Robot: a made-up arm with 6 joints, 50 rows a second.
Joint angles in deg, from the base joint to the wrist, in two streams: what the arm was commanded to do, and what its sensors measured. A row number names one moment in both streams.
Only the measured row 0 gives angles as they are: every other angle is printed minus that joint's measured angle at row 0.
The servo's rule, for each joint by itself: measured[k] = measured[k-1] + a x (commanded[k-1-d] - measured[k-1]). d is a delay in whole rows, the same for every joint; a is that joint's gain. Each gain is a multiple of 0.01, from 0.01 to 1. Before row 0 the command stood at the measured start. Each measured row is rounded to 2 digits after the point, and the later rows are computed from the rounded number. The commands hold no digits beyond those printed.
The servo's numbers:
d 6
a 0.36 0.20 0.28 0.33 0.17 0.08
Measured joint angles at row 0: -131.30 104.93 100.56 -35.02 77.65 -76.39
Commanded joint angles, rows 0 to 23: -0.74 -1.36 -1.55 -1.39 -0.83 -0.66; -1.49 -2.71 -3.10 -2.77 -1.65 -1.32; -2.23 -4.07 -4.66 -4.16 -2.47 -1.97; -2.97 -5.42 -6.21 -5.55 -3.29 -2.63; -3.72 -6.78 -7.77 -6.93 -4.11 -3.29; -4.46 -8.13 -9.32 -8.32 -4.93 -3.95; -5.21 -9.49 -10.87 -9.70 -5.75 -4.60; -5.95 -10.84 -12.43 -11.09 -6.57 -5.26; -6.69 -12.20 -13.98 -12.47 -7.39 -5.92; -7.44 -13.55 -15.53 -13.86 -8.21 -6.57; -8.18 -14.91 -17.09 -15.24 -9.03 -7.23; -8.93 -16.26 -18.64 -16.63 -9.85 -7.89; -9.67 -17.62 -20.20 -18.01 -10.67 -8.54; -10.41 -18.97 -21.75 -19.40 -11.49 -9.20; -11.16 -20.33 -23.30 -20.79 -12.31 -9.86; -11.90 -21.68 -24.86 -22.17 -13.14 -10.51; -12.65 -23.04 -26.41 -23.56 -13.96 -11.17; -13.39 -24.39 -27.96 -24.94 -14.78 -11.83; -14.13 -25.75 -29.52 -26.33 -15.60 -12.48; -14.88 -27.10 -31.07 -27.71 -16.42 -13.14; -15.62 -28.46 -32.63 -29.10 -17.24 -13.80; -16.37 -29.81 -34.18 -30.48 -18.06 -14.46; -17.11 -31.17 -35.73 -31.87 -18.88 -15.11; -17.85 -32.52 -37.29 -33.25 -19.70 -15.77
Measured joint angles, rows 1 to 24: 0.00 0.00 0.00 0.00 0.00 0.00; 0.00 0.00 0.00 0.00 0.00 0.00; 0.00 0.00 0.00 0.00 0.00 0.00; 0.00 0.00 0.00 0.00 0.00 0.00; 0.00 0.00 0.00 0.00 0.00 0.00; 0.00 0.00 0.00 0.00 0.00 0.00; -0.27 -0.27 -0.43 -0.46 -0.14 -0.05; -0.71 -0.76 -1.18 -1.22 -0.40 -0.15; -1.26 -1.42 -2.15 -2.19 -0.75 -0.30; -1.88 -2.22 -3.29 -3.30 -1.18 -0.49; -2.54 -3.13 -4.54 -4.50 -1.68 -0.71; -3.23 -4.13 -5.88 -5.76 -2.23 -0.97; -3.94 -5.20 -7.28 -7.06 -2.83 -1.26; -4.66 -6.33 -8.72 -8.39 -3.47 -1.58; -5.39 -7.50 -10.19 -9.74 -4.14 -1.93; -6.13 -8.71 -11.69 -11.10 -4.83 -2.30; -6.87 -9.95 -13.20 -12.47 -5.54 -2.69; -7.61 -11.21 -14.72 -13.84 -6.27 -3.11; -8.35 -12.49 -16.25 -15.22 -7.02 -3.54; -9.09 -13.79 -17.79 -16.60 -7.78 -3.99; -9.84 -15.10 -19.33 -17.98 -8.55 -4.46; -10.58 -16.42 -20.88 -19.36 -9.33 -4.94; -11.33 -17.74 -22.43 -20.75 -10.12 -5.44; -12.07 -19.07 -23.98 -22.13 -10.91 -5.95
